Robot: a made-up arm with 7 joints. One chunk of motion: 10 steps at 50 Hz.
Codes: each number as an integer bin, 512 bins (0 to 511) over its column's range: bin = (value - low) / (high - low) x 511, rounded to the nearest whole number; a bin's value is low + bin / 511 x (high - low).
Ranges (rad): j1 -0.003..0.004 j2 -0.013..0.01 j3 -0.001..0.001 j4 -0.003..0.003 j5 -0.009..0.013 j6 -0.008..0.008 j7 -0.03..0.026
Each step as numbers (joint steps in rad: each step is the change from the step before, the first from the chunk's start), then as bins.
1 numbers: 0.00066 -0.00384 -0.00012 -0.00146 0.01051 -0.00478 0.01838
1 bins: 267 204 225 131 453 103 441
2 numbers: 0.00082 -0.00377 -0.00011 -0.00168 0.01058 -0.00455 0.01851
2 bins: 279 205 227 112 455 110 443
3 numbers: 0.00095 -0.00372 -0.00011 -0.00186 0.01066 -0.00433 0.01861
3 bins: 288 206 227 97 457 117 444
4 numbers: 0.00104 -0.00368 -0.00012 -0.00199 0.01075 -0.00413 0.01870
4 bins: 295 207 225 86 459 124 444
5 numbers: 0.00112 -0.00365 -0.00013 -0.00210 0.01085 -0.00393 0.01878
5 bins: 301 208 222 77 461 130 445
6 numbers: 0.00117 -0.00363 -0.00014 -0.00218 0.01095 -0.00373 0.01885
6 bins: 304 208 220 70 463 136 446
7 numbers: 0.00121 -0.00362 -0.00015 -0.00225 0.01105 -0.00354 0.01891
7 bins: 307 208 217 64 466 142 446
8 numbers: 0.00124 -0.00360 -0.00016 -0.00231 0.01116 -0.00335 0.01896
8 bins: 310 209 215 59 468 149 447
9 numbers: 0.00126 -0.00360 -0.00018 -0.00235 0.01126 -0.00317 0.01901
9 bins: 311 209 210 55 471 154 447
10 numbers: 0.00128 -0.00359 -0.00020 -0.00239 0.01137 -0.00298 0.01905
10 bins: 312 209 204 52 473 160 448
